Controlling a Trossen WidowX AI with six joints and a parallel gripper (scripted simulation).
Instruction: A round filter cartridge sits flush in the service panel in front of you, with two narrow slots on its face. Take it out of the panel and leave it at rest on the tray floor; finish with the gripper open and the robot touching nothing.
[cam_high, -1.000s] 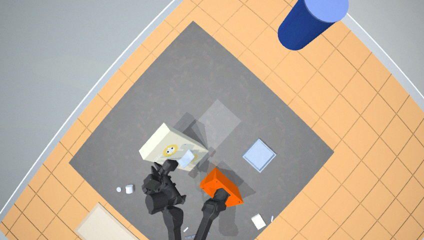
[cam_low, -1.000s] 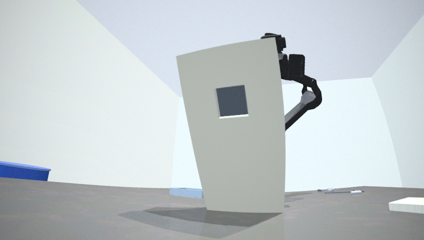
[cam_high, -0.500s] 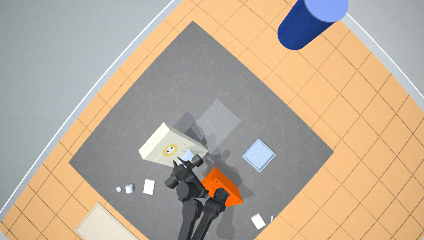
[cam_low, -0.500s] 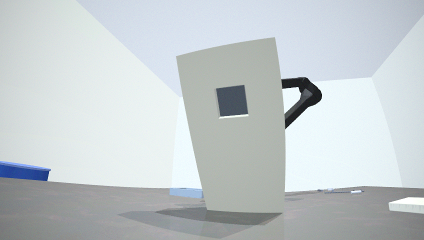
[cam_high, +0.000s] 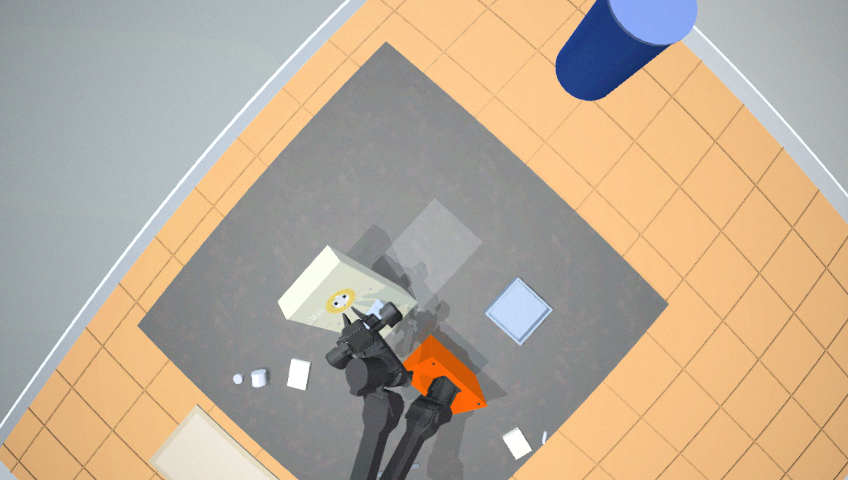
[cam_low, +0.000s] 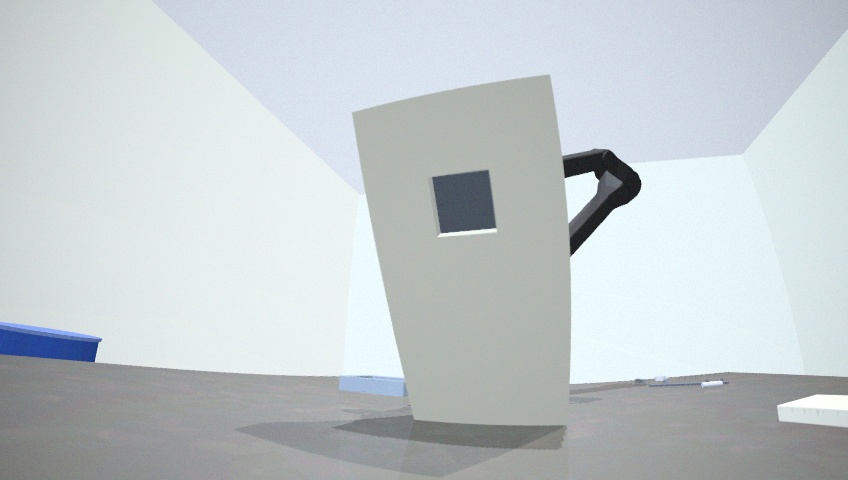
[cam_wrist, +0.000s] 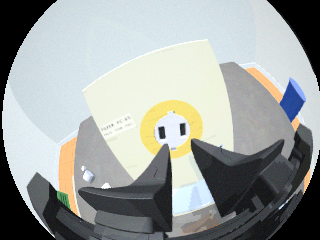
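Right now the round filter cartridge is 40 mm ahead of my gripper tip and 30 mm below it. Round my gripper tip: cream service panel 110 mm below.
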